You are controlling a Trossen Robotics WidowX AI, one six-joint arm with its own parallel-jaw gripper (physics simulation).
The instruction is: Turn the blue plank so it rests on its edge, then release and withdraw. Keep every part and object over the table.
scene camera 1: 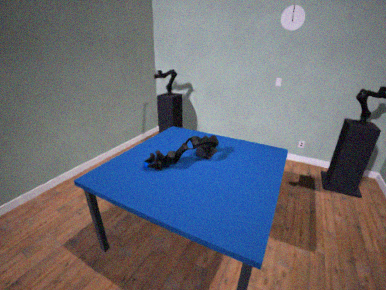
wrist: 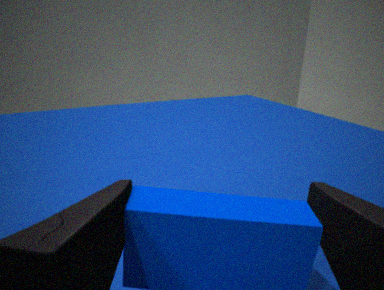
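Note:
The blue plank point(wrist: 220, 250) is between the two dark fingers in the wrist view, with its narrow bright face on top and a broad darker face toward the camera. My gripper point(wrist: 220, 192) point(scene camera 1: 149, 164) is shut on the plank, one finger against each end. In the scene view a small bright blue bit of the plank point(scene camera 1: 146, 164) shows at the fingertips; the gripper hides most of it. The plank's lower edge is partly cut off in the wrist view, and I cannot tell whether it touches the table.
The arm point(scene camera 1: 187, 146) stretches low over the blue table point(scene camera 1: 200, 200) from its base toward the left edge. Two dark pedestals point(scene camera 1: 170, 111) point(scene camera 1: 351, 155) with other arms on them stand on the floor beyond the table. The table's far corner shows in the wrist view.

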